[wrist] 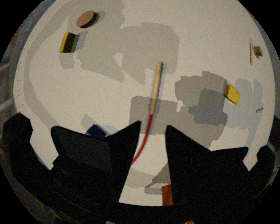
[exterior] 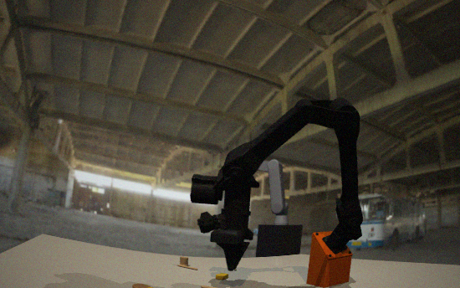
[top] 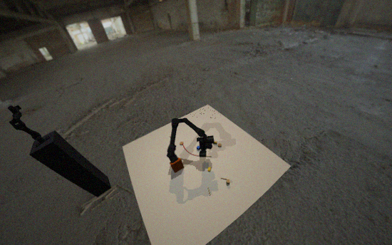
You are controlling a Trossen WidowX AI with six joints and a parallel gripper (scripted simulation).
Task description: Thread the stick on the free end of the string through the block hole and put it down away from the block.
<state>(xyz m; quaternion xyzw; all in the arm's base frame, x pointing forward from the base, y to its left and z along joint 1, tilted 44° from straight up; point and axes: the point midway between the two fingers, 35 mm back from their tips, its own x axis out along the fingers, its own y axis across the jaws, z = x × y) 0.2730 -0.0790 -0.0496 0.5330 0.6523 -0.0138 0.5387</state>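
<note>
Now: the blue block 20 mm ahead of my gripper tip, 110 mm to the left of it and 40 mm below it. Round my gripper tip: yellow block 70 mm behind, 140 mm to the right, 50 mm below; then small wooden block 40 mm behind, 340 mm to the right, 40 mm below.
</note>
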